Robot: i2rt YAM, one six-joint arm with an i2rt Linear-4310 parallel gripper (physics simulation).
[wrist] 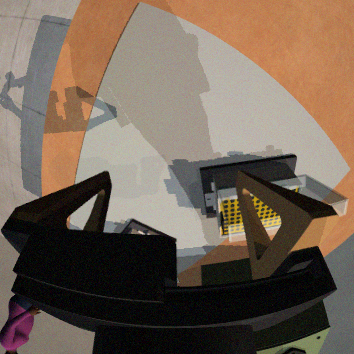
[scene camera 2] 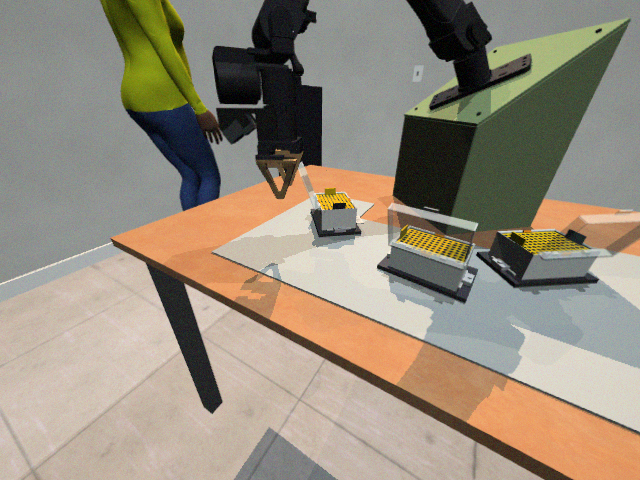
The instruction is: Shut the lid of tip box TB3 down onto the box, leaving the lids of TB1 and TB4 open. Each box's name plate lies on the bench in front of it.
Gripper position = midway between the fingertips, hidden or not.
my gripper: wrist 173, 177; scene camera 2 284, 191
